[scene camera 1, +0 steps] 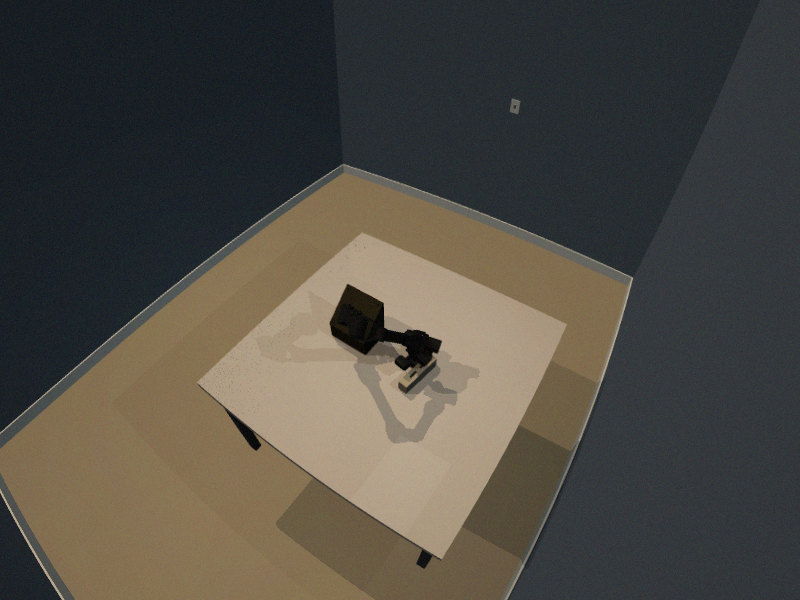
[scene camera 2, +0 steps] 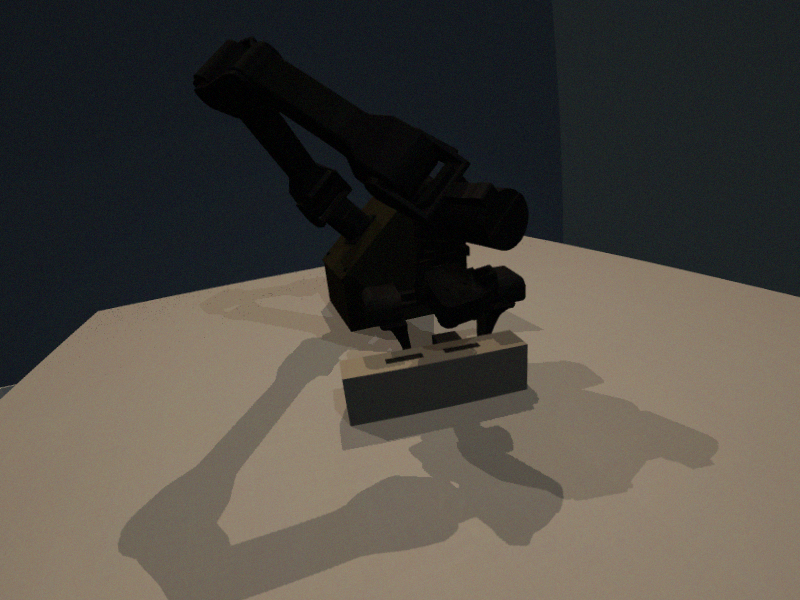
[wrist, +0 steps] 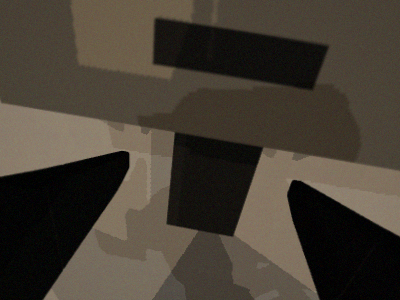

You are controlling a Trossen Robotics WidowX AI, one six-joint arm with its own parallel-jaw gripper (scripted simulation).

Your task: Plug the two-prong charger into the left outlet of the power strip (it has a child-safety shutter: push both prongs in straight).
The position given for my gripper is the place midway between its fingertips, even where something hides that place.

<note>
My gripper (scene camera 2: 447, 357) is open, holding nothing. Also in view: a dark charger (wrist: 210, 179).
My gripper also shows in the wrist view (wrist: 209, 173).
</note>
